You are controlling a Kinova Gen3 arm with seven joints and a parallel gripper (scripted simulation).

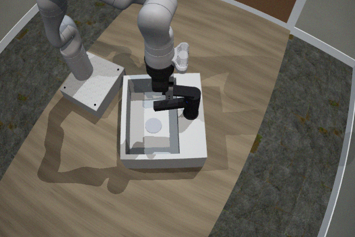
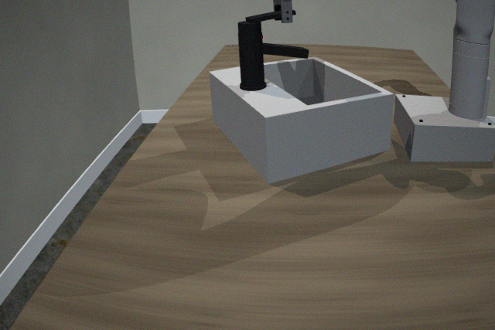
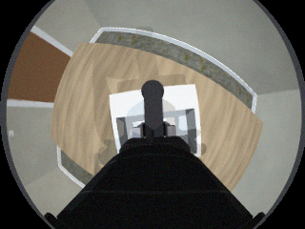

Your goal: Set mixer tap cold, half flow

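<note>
Now: hand 50 mm short of the black mixer tap, 50 mm above it and 20 mm to the right of it. From my hand the other things lie so: black lever 20 mm ahead, 10 mm to the left; white sink 240 mm below, 40 mm behind, 30 mm to the right.
</note>
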